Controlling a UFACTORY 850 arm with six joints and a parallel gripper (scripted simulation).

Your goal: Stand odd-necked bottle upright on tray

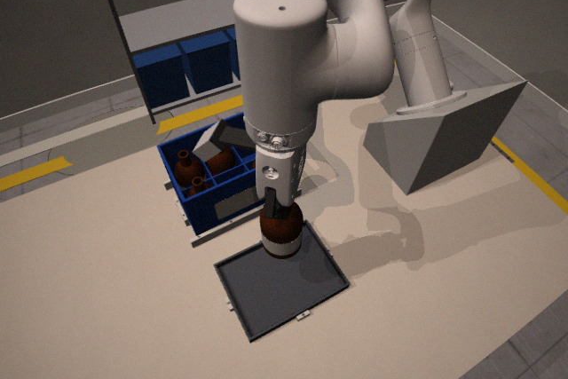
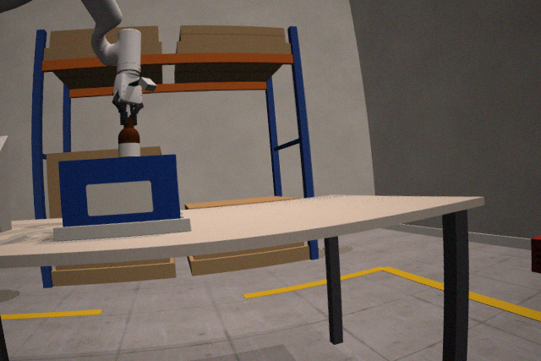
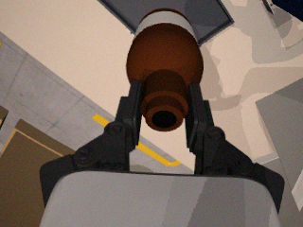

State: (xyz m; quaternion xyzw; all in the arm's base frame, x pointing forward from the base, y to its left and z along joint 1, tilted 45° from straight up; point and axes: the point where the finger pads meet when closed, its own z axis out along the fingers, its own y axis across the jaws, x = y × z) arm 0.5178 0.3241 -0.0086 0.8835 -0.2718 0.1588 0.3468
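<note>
The brown bottle is 7 cm below my hand. Also, from my hand: dark grey tray (32 cm below); crate (27 cm to the right, 25 cm below, 3 cm ahead).
</note>
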